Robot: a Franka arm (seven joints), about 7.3 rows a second.
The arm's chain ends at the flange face. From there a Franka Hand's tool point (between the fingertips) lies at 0.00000 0.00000 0.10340 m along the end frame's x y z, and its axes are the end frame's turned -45 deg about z.
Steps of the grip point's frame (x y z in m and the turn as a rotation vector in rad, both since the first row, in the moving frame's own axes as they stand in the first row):
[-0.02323, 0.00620, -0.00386, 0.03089, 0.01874, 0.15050]
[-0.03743, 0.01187, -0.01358, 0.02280, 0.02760, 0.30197]
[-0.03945, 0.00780, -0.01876, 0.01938, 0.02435, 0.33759]
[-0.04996, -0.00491, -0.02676, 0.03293, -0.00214, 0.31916]
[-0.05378, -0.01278, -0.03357, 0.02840, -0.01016, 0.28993]
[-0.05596, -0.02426, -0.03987, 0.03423, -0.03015, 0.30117]
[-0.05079, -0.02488, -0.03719, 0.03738, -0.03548, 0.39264]
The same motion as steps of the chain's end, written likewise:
[-0.01143, 0.02449, -0.00379, 0.03509, -0.00859, 0.15050]
[-0.01897, 0.03844, -0.01351, 0.03564, 0.00339, 0.30197]
[-0.02327, 0.03649, -0.01871, 0.03092, 0.00351, 0.33759]
[-0.03663, 0.03447, -0.02670, 0.02177, -0.02480, 0.31916]
[-0.04448, 0.03071, -0.03352, 0.01290, -0.02727, 0.28993]
[-0.05213, 0.02341, -0.03976, 0.00288, -0.04552, 0.30117]
[-0.04834, 0.01949, -0.03705, 0.00134, -0.05152, 0.39264]

